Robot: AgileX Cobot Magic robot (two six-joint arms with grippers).
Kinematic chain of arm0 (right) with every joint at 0, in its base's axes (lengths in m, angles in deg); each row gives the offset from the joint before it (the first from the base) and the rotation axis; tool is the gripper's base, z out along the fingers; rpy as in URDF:
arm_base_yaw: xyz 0 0 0.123 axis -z
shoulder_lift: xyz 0 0 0 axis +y
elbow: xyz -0.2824 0 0.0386 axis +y
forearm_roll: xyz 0.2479 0 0.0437 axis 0.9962 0 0.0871
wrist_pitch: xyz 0 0 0 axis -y
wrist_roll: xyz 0.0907 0 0.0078 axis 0.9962 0 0.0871
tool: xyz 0 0 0 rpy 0 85 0
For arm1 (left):
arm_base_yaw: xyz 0 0 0.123 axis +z
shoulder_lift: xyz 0 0 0 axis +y
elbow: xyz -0.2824 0 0.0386 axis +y
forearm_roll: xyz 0.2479 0 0.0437 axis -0.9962 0 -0.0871
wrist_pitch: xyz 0 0 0 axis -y
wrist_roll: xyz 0.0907 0 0.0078 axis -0.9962 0 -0.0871
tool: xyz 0 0 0 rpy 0 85 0
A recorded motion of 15 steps. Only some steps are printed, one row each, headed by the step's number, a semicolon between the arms.
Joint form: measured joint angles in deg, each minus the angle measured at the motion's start. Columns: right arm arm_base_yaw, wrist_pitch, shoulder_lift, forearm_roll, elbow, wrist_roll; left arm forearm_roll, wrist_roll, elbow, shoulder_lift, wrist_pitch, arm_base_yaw.
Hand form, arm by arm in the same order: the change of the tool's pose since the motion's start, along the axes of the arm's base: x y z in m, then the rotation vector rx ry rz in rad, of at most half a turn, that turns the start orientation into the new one. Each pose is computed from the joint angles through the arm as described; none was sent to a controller.
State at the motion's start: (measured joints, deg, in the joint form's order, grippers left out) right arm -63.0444 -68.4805 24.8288 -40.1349 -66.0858 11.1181; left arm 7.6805 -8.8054 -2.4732 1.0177 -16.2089 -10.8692
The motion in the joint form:
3: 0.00 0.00 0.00 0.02 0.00 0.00; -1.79 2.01 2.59 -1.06 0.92 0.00
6: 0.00 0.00 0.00 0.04 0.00 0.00; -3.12 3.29 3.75 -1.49 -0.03 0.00
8: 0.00 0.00 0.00 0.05 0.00 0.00; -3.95 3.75 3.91 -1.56 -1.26 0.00
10: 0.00 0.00 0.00 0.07 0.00 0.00; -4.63 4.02 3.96 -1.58 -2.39 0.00
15: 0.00 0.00 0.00 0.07 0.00 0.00; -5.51 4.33 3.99 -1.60 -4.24 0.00
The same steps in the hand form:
3: 0.0000 0.0000 0.0000 0.0001 0.0002 0.0003; 0.0005 0.0009 -0.0129 -0.0013 0.0124 0.0110
6: 0.0000 0.0000 0.0000 0.0002 0.0004 0.0005; 0.0003 0.0013 -0.0208 0.0057 0.0413 0.0158
8: 0.0000 0.0001 0.0000 0.0003 0.0005 0.0006; -0.0001 0.0017 -0.0236 0.0169 0.0627 0.0172
10: 0.0000 0.0001 0.0000 0.0004 0.0008 0.0009; -0.0004 0.0020 -0.0257 0.0280 0.0812 0.0182
15: 0.0000 0.0001 0.0000 0.0004 0.0008 0.0009; -0.0012 0.0025 -0.0287 0.0444 0.1110 0.0195

